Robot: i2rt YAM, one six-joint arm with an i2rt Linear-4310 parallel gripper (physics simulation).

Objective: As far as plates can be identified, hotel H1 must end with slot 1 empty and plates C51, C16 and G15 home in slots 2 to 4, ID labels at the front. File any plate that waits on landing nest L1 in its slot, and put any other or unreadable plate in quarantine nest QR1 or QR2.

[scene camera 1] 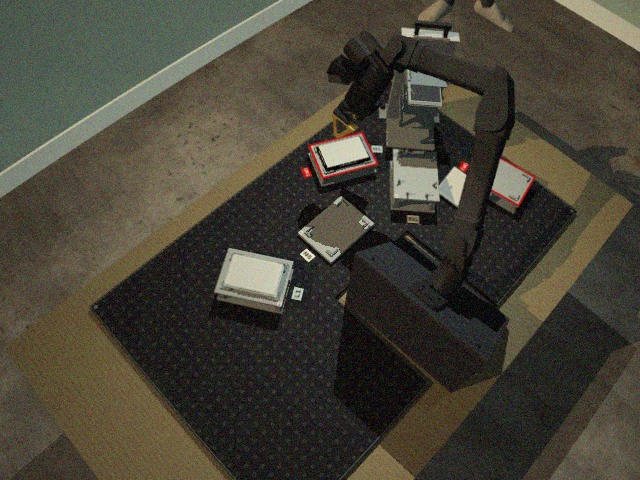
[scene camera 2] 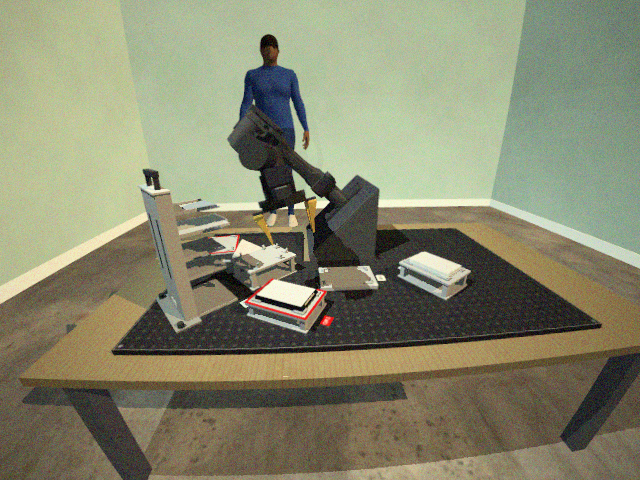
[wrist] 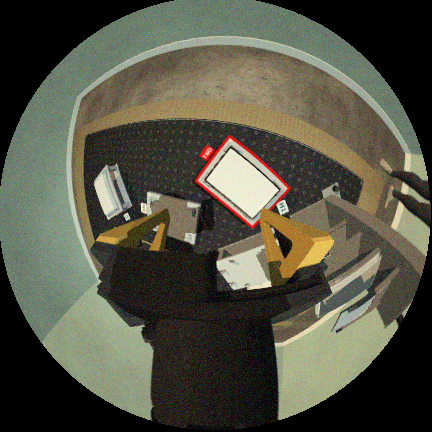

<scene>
My gripper is open, with nothing in its grasp. I also see a flat grey nest.
My gripper is seen too in scene camera 2 and in the wrist view.
</scene>
